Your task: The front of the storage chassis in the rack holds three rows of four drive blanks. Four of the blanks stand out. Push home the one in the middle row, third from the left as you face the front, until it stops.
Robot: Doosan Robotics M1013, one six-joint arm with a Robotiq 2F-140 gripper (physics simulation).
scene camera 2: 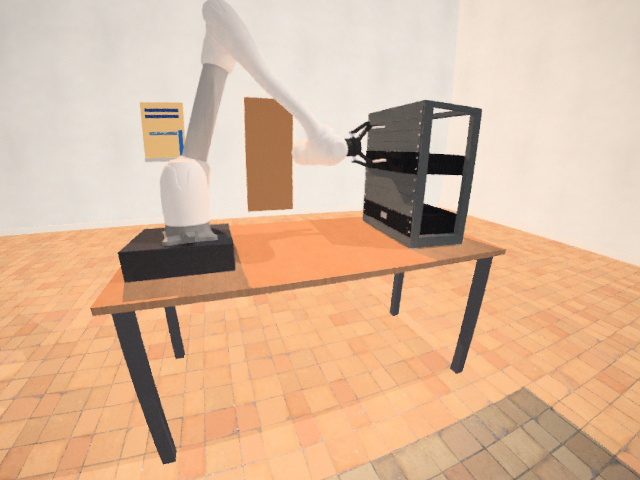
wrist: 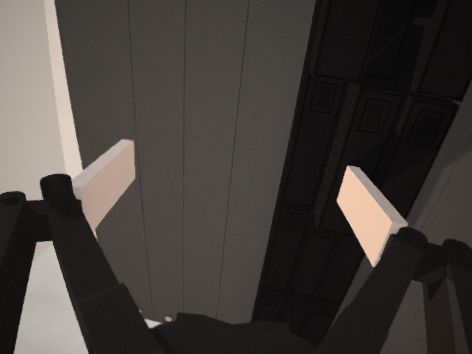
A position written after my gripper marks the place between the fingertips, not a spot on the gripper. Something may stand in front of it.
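Note:
On the wrist view I can see my gripper [wrist: 238, 171] along with a grey rack [wrist: 243, 126]. Scene camera 2 shows me the rack [scene camera 2: 394, 191] as well.

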